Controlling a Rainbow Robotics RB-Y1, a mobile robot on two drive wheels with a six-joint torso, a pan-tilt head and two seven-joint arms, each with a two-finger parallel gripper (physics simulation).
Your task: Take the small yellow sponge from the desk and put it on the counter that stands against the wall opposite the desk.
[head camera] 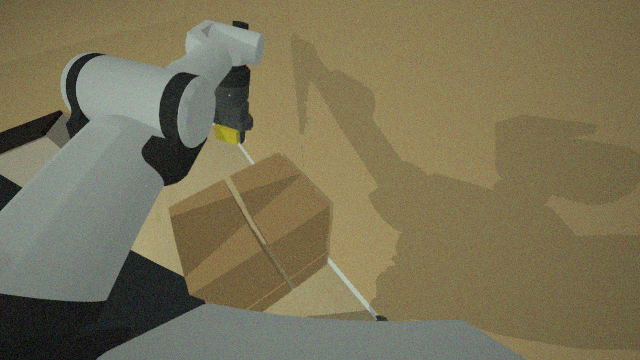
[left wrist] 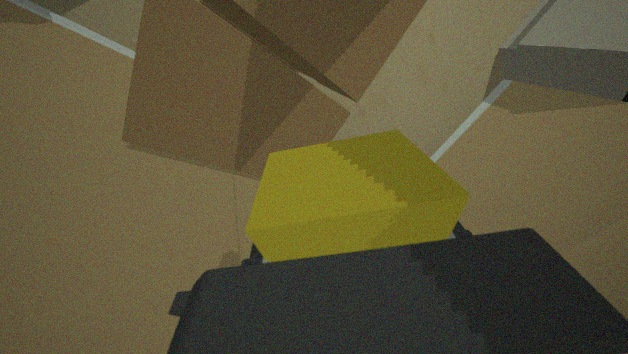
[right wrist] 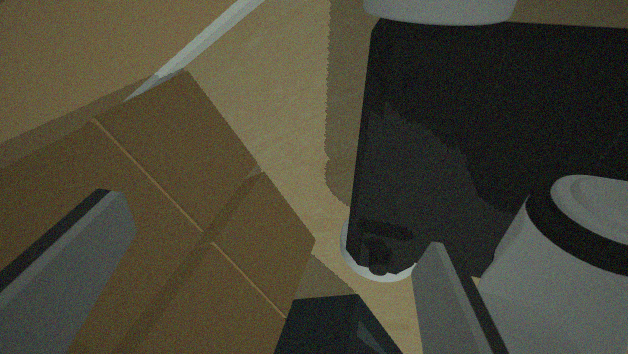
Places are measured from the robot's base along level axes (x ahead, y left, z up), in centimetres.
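Pixels of known places: left gripper, fingertip midpoint: (head camera: 231,138) (left wrist: 334,171); right gripper, fingertip midpoint: (right wrist: 280,235).
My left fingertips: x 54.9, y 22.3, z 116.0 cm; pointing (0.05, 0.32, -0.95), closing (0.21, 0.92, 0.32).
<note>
Behind a point stands the place of what it marks.
The small yellow sponge (head camera: 226,134) @[x 51.3, y 21.4, z 119.8 cm] (left wrist: 345,195) @[x 51.3, y 21.3, z 120.5 cm] is held between the fingers of my left gripper (head camera: 233,138) @[x 54.9, y 22.3, z 116.0 cm] (left wrist: 359,239), which is shut on it in the air. In the head view this lies beyond the far corner of the cardboard boxes. My right gripper (right wrist: 280,235) @[x 5.7, y -23.2, z 54.8 cm] is open, its two grey fingers wide apart with no object between them, above the floor and boxes. I cannot make out the desk or the counter for certain in any view.
Two cardboard boxes (head camera: 255,230) @[x 70.6, y 42.8, z 27.1 cm] (left wrist: 195,90) @[x 51.7, y 10.3, z 81.1 cm] (right wrist: 165,200) @[x 42.8, y 8.5, z 27.9 cm] stand close together by the white baseboard (head camera: 352,287) @[x 32.1, y -22.7, z 8.8 cm] (left wrist: 95,40) @[x 28.8, y -25.7, z 9.0 cm] (right wrist: 200,45) @[x 42.2, y -15.8, z 7.4 cm]. A dark piece of furniture (head camera: 150,282) @[x 28.7, y 84.5, z 55.6 cm] (right wrist: 320,325) @[x 13.8, y 74.8, z 11.7 cm] is beside them. A pale box-like object (head camera: 25,160) @[x 123.9, y 269.7, z 73.6 cm] (left wrist: 560,72) @[x 167.0, y 261.5, z 46.9 cm] lies beyond. My black base (right wrist: 415,165) @[x -2.3, y -3.7, z 19.1 cm] shows.
</note>
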